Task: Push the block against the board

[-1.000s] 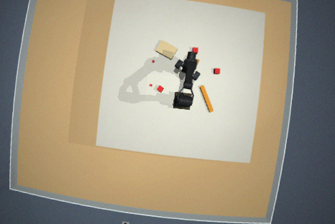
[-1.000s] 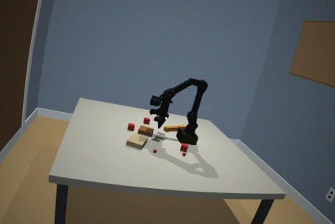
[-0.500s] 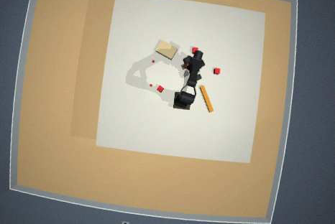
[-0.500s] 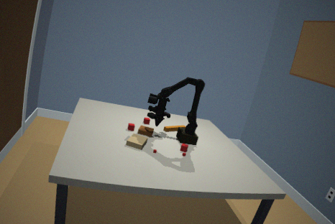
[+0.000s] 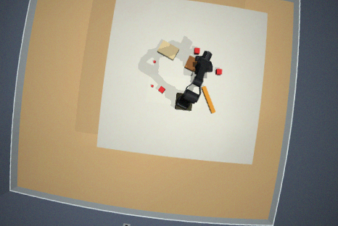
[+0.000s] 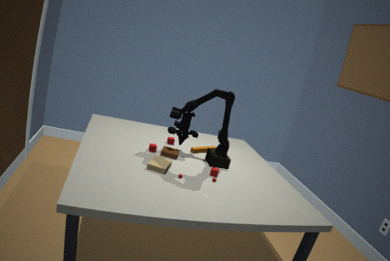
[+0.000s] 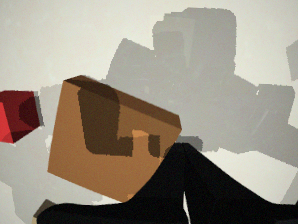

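The square brown block is 5 cm below my gripper tip, 5 cm ahead of it and 4 cm to the left of it. The rest, counted from my gripper tip: orange board: 19 cm behind, 15 cm to the right, 5 cm below; cream board: 26 cm to the left, 11 cm ahead, 5 cm below.
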